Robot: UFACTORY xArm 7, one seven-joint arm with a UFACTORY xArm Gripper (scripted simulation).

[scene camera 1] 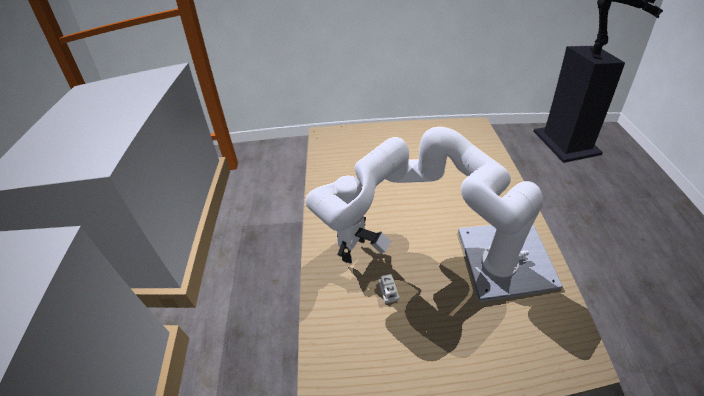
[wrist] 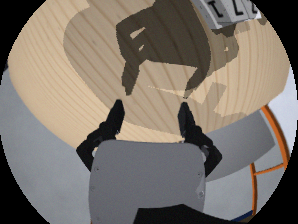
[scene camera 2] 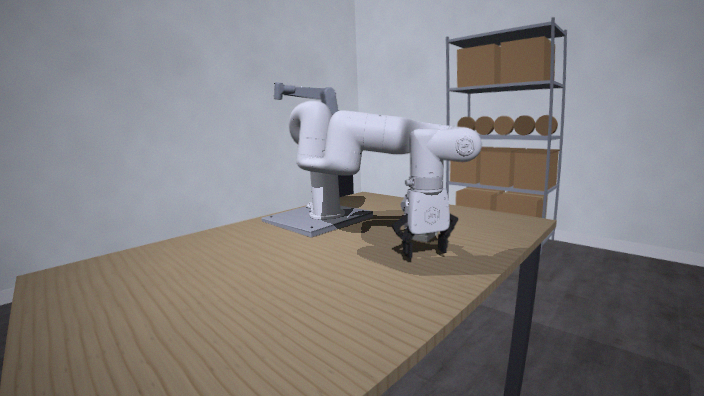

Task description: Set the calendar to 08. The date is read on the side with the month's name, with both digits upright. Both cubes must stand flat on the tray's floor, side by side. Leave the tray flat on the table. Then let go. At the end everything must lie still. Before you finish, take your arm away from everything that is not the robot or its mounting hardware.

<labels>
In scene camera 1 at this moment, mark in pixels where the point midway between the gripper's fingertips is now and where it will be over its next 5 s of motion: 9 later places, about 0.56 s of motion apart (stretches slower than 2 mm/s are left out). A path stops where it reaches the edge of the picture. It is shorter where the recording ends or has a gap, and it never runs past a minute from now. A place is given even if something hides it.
The gripper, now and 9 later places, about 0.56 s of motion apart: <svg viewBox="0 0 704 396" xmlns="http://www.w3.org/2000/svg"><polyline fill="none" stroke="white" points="353,251 352,242 353,241 365,258 387,273 391,277 391,280 390,284 390,287 390,288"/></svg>
</labels>
